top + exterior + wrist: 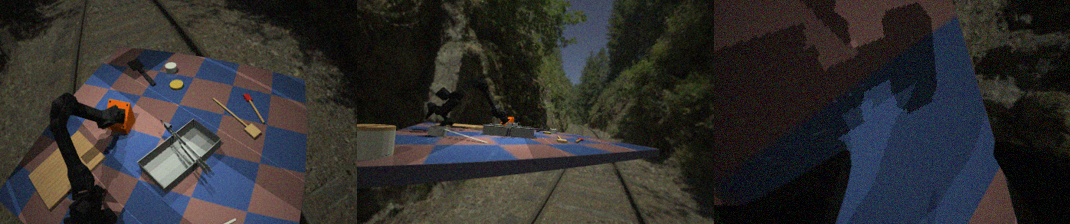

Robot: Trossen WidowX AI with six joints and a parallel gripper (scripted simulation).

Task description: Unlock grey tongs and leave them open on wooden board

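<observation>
Now: gripper tip 22 cm short of the roasting tin and 43 cm to the right of it. Also, from my gripper tip: wooden board: 28 cm behind, 23 cm to the left, 2 cm below; then black spatula: 18 cm behind, 96 cm to the left, 3 cm below; then red-tipped stick: 48 cm ahead, 80 cm to the left, 3 cm below.
</observation>
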